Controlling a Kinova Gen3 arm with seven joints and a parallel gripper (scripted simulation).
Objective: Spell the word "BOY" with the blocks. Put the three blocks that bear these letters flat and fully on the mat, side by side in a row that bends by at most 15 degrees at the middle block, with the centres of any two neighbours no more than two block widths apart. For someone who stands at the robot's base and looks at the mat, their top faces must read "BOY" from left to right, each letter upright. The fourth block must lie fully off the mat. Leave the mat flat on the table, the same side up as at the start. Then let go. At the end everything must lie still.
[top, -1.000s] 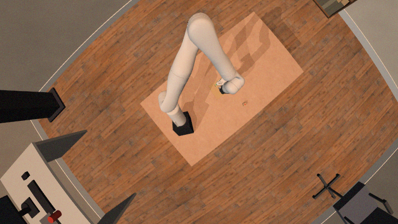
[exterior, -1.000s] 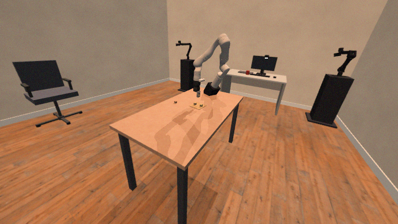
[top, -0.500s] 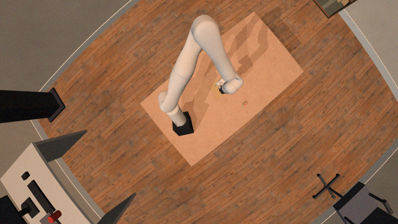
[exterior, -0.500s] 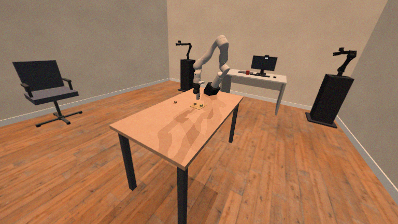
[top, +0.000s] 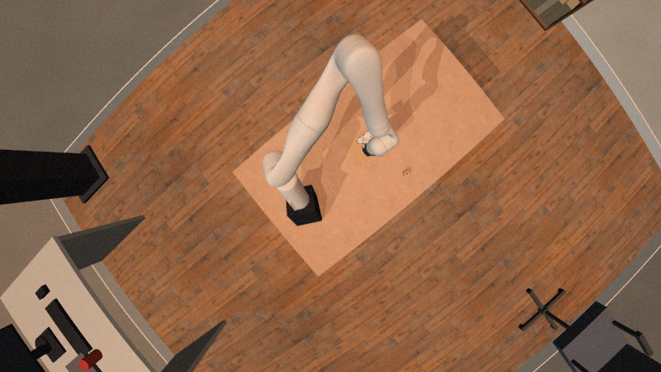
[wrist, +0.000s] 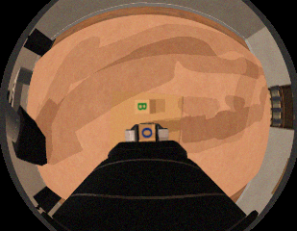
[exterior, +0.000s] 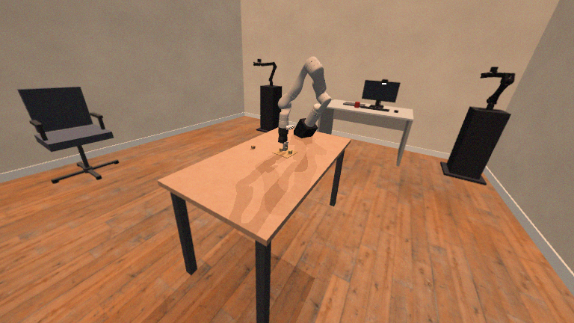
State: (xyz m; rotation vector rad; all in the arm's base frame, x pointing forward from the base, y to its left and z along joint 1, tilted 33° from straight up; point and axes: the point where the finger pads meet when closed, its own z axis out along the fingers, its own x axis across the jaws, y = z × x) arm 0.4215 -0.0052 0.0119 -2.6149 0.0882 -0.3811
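My gripper is now 4 cm above the mat.
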